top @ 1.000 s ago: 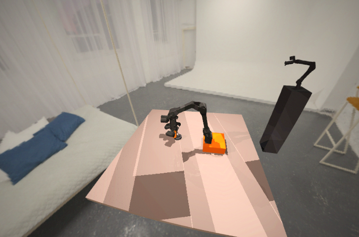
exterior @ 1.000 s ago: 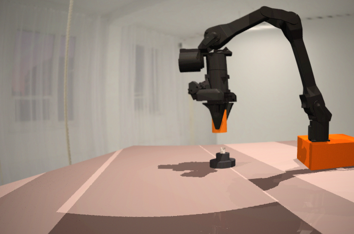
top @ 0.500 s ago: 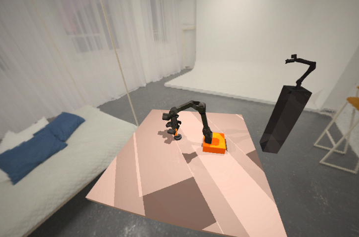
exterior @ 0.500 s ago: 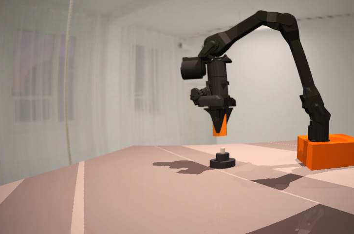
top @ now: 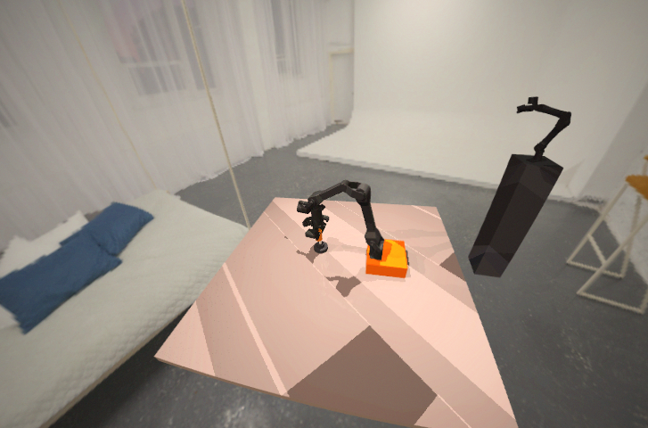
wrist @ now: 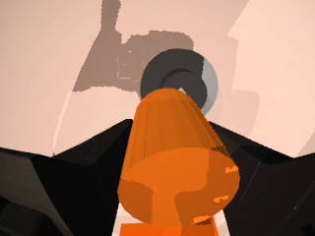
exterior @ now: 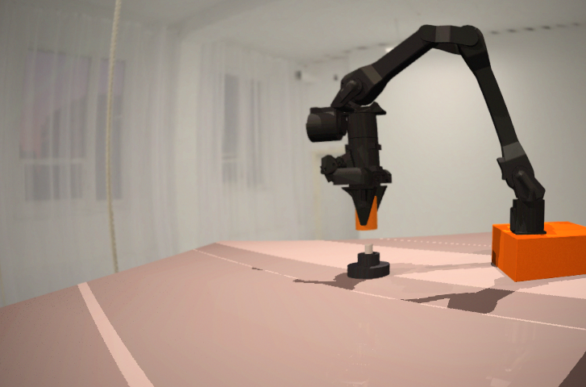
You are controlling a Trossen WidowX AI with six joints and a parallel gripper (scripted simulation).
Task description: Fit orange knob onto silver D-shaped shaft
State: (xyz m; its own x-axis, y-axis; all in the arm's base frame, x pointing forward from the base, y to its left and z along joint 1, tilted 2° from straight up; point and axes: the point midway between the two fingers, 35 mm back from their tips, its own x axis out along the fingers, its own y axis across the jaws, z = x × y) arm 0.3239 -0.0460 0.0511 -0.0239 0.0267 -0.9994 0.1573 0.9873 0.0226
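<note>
The dark round pedestal is 70 mm below my gripper tip and 20 mm to the right of it. Round my gripper tip: orange knob 30 mm above.
</note>
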